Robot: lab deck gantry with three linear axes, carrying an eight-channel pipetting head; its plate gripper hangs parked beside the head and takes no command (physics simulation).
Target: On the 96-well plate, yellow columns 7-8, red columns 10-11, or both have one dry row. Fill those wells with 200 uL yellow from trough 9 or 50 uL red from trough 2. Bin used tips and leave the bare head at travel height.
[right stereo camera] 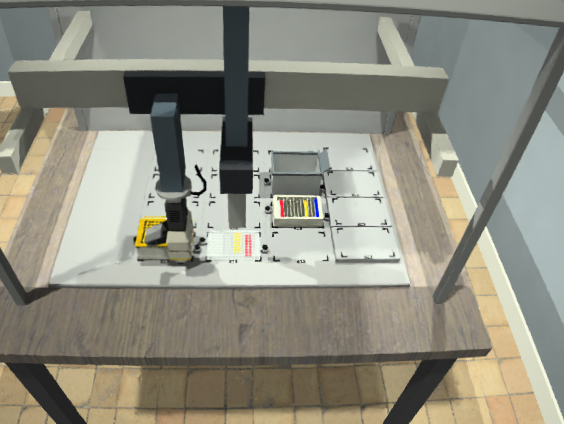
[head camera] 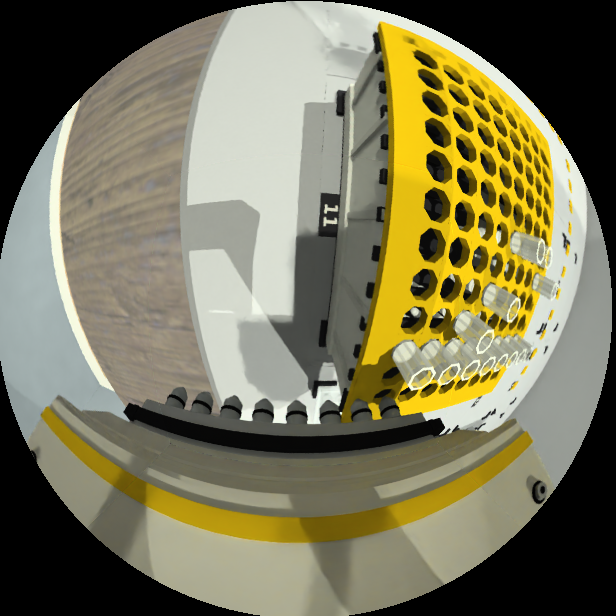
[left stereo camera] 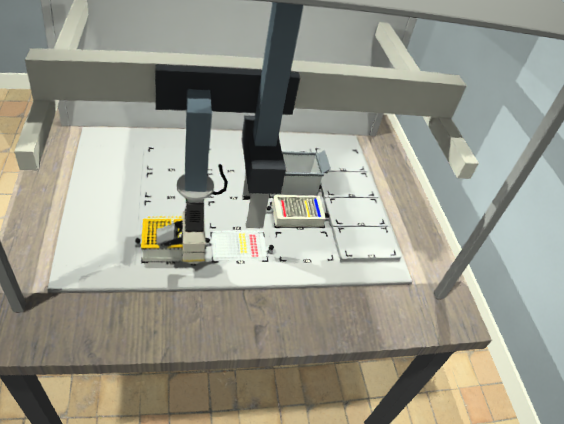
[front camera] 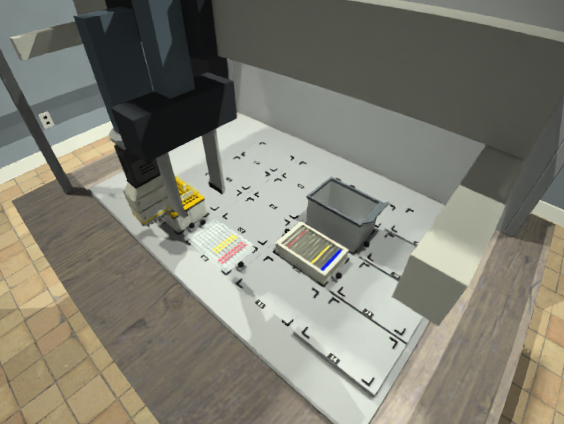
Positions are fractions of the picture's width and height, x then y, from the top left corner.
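Observation:
The scene includes a clear tip (head camera: 0.72, 0.60), which the head camera shows, while the front camera shows a dark rear panel (front camera: 0.76, 0.38).

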